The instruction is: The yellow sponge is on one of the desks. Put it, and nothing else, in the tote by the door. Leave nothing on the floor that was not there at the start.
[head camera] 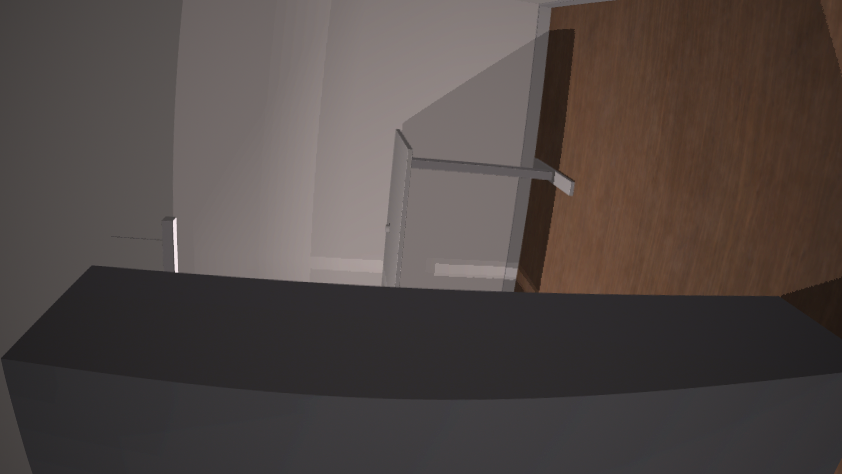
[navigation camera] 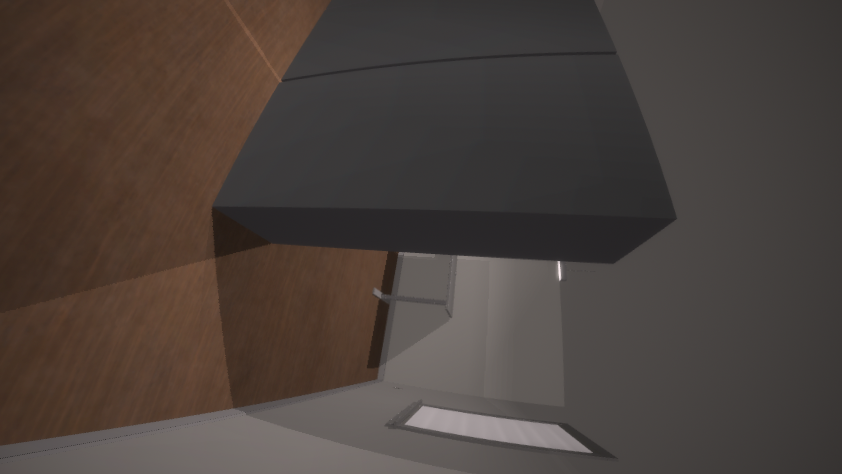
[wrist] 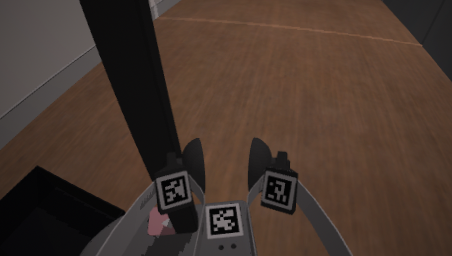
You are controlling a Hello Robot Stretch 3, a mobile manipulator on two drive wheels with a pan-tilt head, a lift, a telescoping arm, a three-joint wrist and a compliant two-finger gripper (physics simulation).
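Note:
My gripper is open in the wrist view, with nothing between its fingertips and brown floor beyond them. The yellow sponge does not show in these views. A white desk stands against the far wall beyond a dark grey cabinet, which hides part of it. A tiny object is on that desk, too small to identify. A black open-topped box is at the lower left of the wrist view, left of the gripper and partly cut off; I cannot tell whether it is the tote.
The tall dark grey cabinet stands close in front of the head camera. A dark cabinet side is at the wrist view's upper right. The black mast rises left of the gripper. A wall runs along the left; a framed bright panel is on another wall.

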